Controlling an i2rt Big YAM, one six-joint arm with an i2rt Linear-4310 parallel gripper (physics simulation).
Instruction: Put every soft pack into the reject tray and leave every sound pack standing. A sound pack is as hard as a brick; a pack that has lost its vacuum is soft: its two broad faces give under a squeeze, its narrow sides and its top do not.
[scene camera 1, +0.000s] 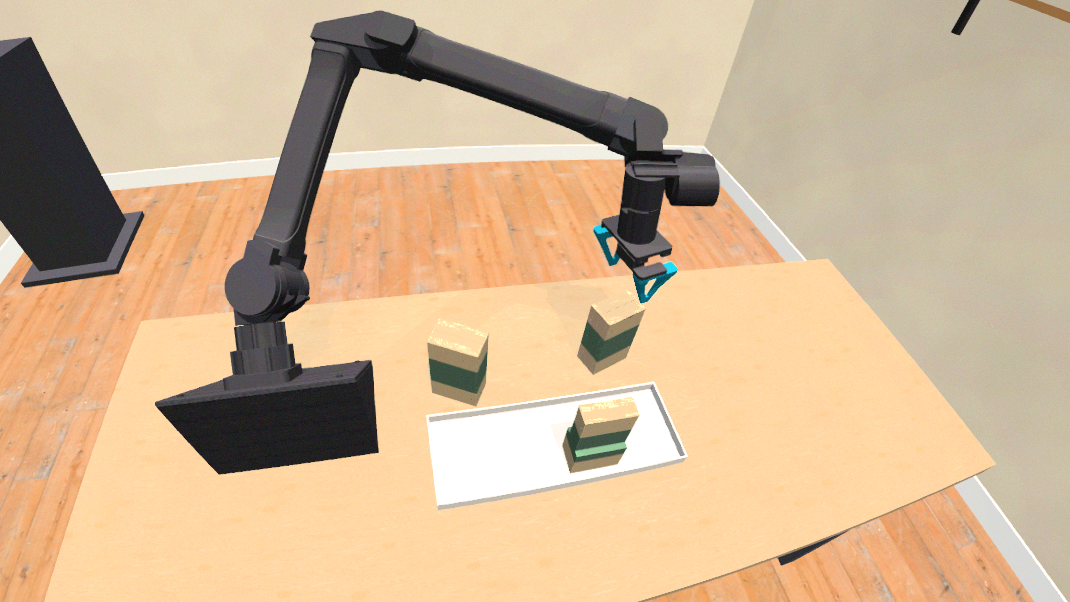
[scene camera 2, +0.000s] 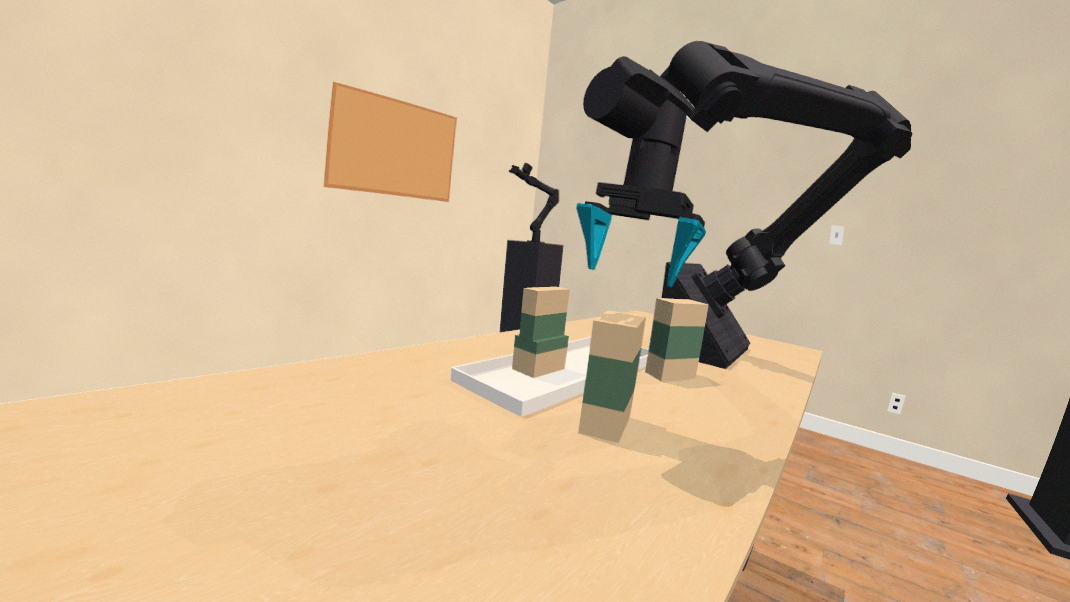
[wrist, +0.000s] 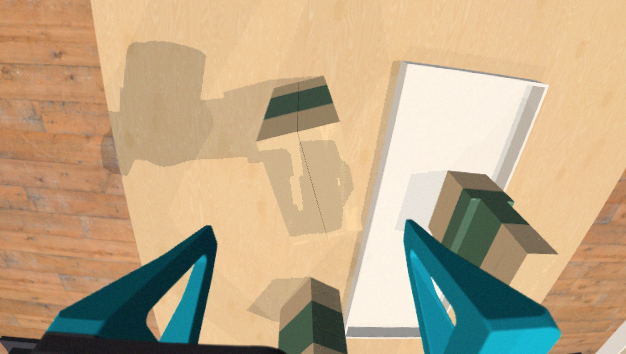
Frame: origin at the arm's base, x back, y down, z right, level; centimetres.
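Seen in the pictures: gripper, fingertip midpoint: (scene camera 1: 627, 282) (scene camera 2: 628, 277) (wrist: 307, 232); arm's base, origin of the base link: (scene camera 1: 266, 380) (scene camera 2: 708, 295).
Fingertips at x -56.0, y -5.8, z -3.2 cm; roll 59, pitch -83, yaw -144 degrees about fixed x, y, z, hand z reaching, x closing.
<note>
Offsets run from my fingertips to a thing's top centre. Level surfaces: height alone.
My gripper (scene camera 1: 629, 282) (scene camera 2: 631, 276) (wrist: 307, 232) is open and empty. It hangs above the far right tan pack with a green band @[dy +4.9, dx +0.6, dz +0.5 cm] (scene camera 1: 610, 340) (scene camera 2: 612, 381) (wrist: 298, 102), which stands on the table; its top shows ahead of and between the fingertips in the wrist view. A second such pack @[dy +4.9, dx +27.7, dz +1.3 cm] (scene camera 1: 457, 372) (scene camera 2: 677, 340) (wrist: 327, 320) stands nearer the arm's base. A third pack @[dy +4.6, dx +10.2, dz +18.7 cm] (scene camera 1: 606, 435) (scene camera 2: 542, 329) (wrist: 480, 235) stands upright in the white reject tray @[dy +16.8, dx +14.7, dz +15.4 cm] (scene camera 1: 486, 464) (scene camera 2: 486, 381) (wrist: 440, 115); its upper part is narrower than its lower part, with a green step between.
The black arm's base plate (scene camera 1: 276, 426) is at the table's left in scene camera 1. The low-walled tray lies in front of the two packs that stand on the wooden table @[dy +19.0 cm] (scene camera 1: 785, 374) (scene camera 2: 299, 486). The table's back edge runs behind them.
</note>
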